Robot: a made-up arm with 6 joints.
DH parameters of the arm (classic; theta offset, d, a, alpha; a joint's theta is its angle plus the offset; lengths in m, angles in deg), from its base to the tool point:
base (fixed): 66.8 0 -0.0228 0
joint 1: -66.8 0.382 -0.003 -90
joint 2: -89.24 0 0.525 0
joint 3: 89.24 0.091 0.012 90
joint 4: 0 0.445 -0.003 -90
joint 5: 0 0.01 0.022 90
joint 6: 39.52 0.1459 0 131.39
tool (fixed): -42.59 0.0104 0 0
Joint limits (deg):
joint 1: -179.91..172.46
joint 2: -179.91..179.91
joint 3: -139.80..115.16
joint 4: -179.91..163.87
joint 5: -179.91..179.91
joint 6: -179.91..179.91
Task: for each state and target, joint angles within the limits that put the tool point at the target. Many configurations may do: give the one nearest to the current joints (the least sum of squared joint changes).
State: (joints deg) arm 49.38 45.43 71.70 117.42 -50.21 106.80
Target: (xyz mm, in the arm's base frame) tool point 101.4 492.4 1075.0
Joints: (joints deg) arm 78.11 -0.58 68.44 117.96 -52.22 106.95
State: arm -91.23 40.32 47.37 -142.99 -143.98 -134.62
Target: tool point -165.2 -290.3 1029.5
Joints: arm -140.16 -1.45 56.63 -155.11 -161.43 -135.95
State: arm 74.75 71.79 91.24 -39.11 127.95 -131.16
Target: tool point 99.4 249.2 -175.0
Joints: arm 64.57 113.23 79.46 -42.68 113.74 -130.92
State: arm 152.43 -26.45 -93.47 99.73 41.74 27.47
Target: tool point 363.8 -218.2 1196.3
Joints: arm 172.46 9.90 -67.94 101.15 13.61 26.79
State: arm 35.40 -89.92 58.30 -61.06 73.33 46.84
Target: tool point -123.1 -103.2 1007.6
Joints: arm 31.19 -59.17 87.52 -51.27 73.57 47.40
